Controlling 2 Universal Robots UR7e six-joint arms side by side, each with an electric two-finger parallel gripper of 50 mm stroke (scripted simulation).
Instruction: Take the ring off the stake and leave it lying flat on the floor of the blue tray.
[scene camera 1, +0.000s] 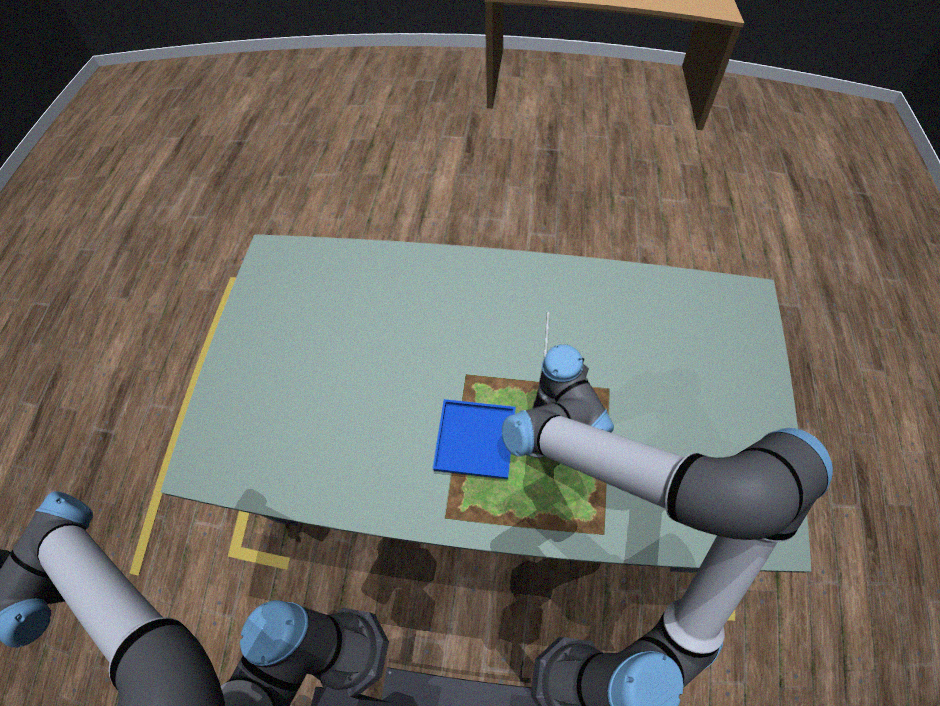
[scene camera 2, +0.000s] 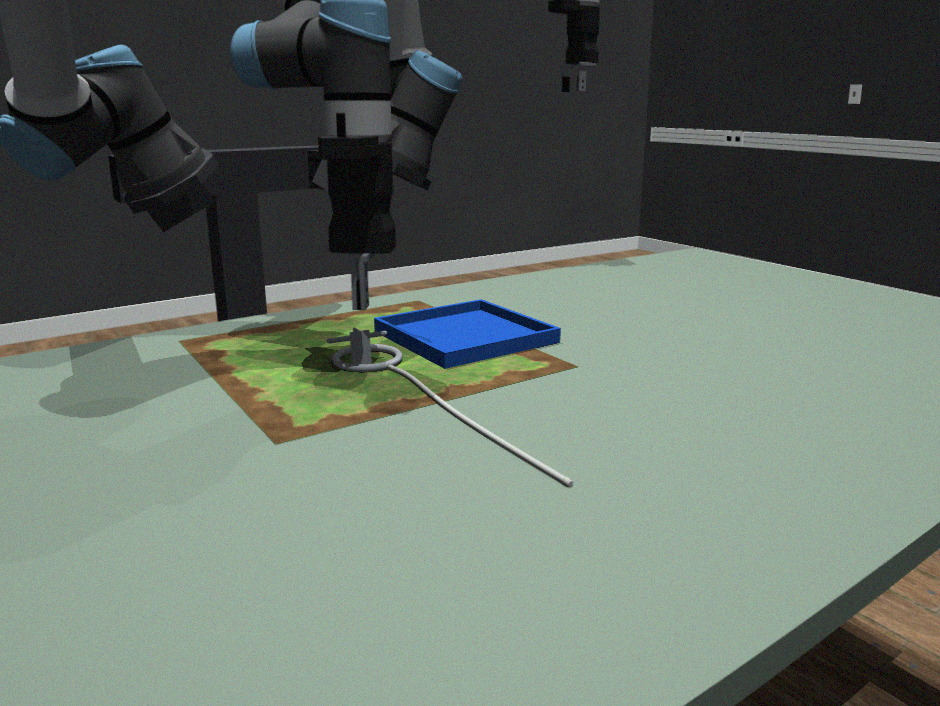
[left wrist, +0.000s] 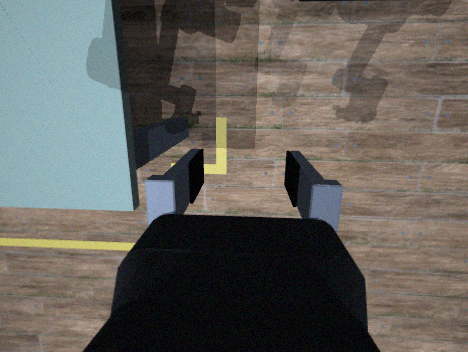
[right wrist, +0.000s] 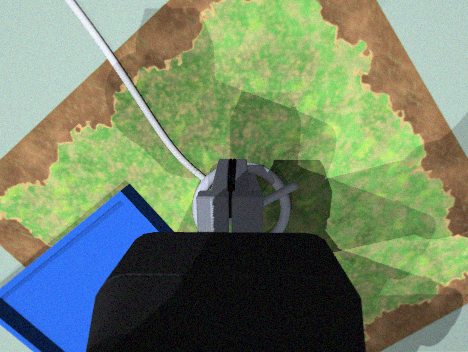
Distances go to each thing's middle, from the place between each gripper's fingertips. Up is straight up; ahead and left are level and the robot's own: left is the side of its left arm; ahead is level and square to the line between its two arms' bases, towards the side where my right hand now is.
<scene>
The grey ring (scene camera 2: 337, 355) lies 10 cm below my right hand (scene camera 2: 361, 307), 5 cm behind it and 3 cm to the left of it. The rest, counted from my right hand: grey stake (scene camera 2: 359, 340) (8 cm below, 4 cm behind, 1 cm to the left); blue tray (scene camera 2: 452, 335) (19 cm to the left, 10 cm below, 6 cm behind).
Right now the blue tray is 66 cm to the right of my left hand (scene camera 2: 572, 91), 52 cm ahead of it and 37 cm below it. Round my left hand: grey stake 84 cm to the right, 55 cm ahead, 35 cm below; then grey ring 83 cm to the right, 54 cm ahead, 37 cm below.
</scene>
